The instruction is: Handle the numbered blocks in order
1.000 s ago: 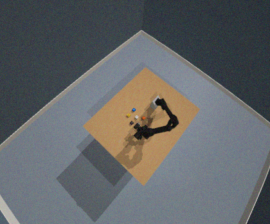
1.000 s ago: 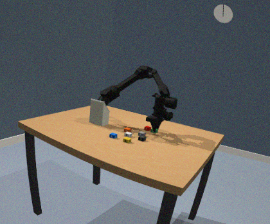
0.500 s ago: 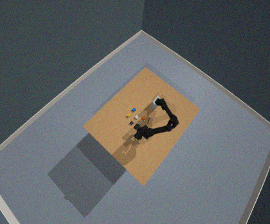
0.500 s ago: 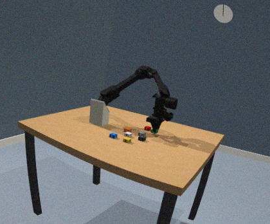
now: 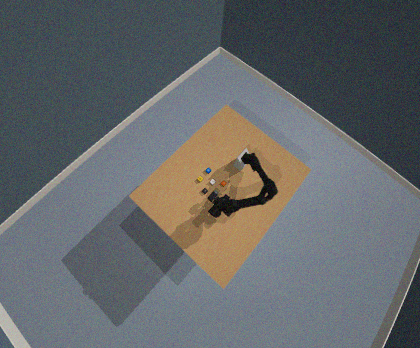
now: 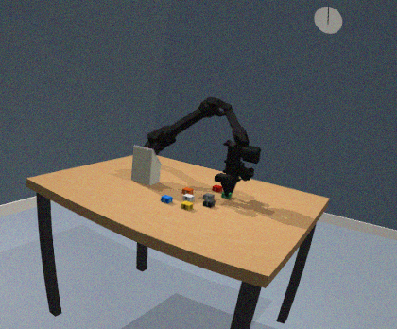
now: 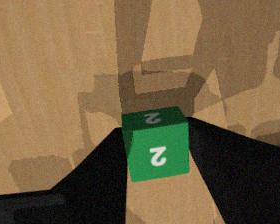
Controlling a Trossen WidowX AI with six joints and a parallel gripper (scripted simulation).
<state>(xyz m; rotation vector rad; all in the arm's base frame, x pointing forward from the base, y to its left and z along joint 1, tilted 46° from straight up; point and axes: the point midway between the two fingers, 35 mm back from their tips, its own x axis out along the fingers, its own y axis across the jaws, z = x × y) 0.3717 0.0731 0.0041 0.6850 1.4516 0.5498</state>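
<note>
The green block is 1 cm behind my gripper tip. Also, from my gripper tip: black block 15 cm to the right, 2 cm behind; grey block 8 cm to the right, 5 cm behind; red block 7 cm behind, 6 cm to the left.
</note>
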